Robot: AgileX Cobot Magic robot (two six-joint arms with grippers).
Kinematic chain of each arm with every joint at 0, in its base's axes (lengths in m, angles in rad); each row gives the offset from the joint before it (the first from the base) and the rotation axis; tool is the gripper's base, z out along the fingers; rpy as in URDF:
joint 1: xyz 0 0 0.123 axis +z
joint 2: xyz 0 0 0 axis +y
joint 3: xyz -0.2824 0 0.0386 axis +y
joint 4: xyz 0.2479 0 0.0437 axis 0.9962 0 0.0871
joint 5: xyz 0 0 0 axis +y
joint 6: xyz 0.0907 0 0.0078 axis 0.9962 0 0.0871
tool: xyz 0 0 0 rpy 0 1.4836 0
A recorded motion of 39 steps. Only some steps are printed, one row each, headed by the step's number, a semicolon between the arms.
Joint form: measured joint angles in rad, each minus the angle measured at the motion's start. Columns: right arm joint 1, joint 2, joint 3, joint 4, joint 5, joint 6; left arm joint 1, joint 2, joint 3, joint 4, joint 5, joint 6.
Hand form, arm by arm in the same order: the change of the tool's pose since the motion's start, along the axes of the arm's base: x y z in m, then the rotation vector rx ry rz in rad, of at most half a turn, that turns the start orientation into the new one. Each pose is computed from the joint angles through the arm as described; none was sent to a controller.
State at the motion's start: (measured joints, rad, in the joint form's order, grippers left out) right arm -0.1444 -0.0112 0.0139 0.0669 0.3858 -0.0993; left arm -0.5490 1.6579 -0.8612 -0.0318 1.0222 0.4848
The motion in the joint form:
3: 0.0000 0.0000 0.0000 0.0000 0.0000 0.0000; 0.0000 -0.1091 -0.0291 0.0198 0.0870 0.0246
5: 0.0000 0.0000 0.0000 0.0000 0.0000 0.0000; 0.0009 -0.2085 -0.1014 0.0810 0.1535 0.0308
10: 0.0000 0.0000 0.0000 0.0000 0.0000 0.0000; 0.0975 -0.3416 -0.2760 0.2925 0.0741 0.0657
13: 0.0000 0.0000 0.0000 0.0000 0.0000 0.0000; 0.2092 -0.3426 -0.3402 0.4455 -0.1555 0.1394
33: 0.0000 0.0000 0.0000 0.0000 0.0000 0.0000; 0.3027 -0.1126 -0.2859 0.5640 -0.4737 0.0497
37: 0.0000 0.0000 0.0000 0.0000 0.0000 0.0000; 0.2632 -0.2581 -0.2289 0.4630 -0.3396 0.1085
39: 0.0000 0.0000 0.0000 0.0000 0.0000 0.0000; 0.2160 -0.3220 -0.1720 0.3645 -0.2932 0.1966
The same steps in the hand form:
3: 0.0000 0.0000 0.0000 0.0000 0.0000 0.0000; -0.0059 0.0053 0.0341 -0.0172 -0.0500 -0.0377
5: 0.0000 0.0000 0.0000 0.0000 0.0000 0.0000; -0.0047 0.0109 0.0753 -0.0242 -0.1679 -0.0713
10: 0.0000 0.0000 0.0000 0.0000 0.0000 0.0000; 0.0215 0.0429 0.1586 -0.0066 -0.6015 -0.0788
13: 0.0000 0.0000 0.0000 0.0000 0.0000 0.0000; 0.0535 0.0690 0.1916 0.0644 -0.9107 -0.1361
33: 0.0000 0.0000 0.0000 0.0000 0.0000 0.0000; 0.1194 0.0750 0.1232 0.0864 -0.9433 -0.1516
37: 0.0000 0.0000 0.0000 0.0000 0.0000 0.0000; 0.0770 0.0735 0.1429 0.0577 -0.8895 -0.1348
39: 0.0000 0.0000 0.0000 0.0000 0.0000 0.0000; 0.0524 0.0628 0.1394 0.0019 -0.8269 -0.1974

